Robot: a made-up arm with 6 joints. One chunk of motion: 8 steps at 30 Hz.
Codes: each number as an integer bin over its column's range. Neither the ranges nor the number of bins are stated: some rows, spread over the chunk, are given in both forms.
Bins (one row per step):
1: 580 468 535 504 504 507
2: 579 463 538 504 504 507
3: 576 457 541 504 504 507
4: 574 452 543 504 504 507
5: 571 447 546 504 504 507
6: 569 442 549 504 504 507
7: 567 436 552 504 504 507
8: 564 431 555 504 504 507
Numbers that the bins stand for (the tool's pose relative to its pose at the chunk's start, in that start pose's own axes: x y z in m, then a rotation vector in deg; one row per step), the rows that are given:
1: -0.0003 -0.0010 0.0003 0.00 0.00 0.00
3: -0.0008 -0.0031 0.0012 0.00 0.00 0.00
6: -0.0017 -0.0059 0.0024 0.00 0.00 0.00
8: -0.0023 -0.0080 0.0033 0.00 0.00 0.00
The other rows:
2: -0.0005 -0.0019 0.0008 0.00 0.00 0.00
4: -0.0011 -0.0040 0.0015 0.00 0.00 0.00
5: -0.0014 -0.0050 0.0020 0.00 0.00 0.00
7: -0.0019 -0.0071 0.0029 0.00 0.00 0.00

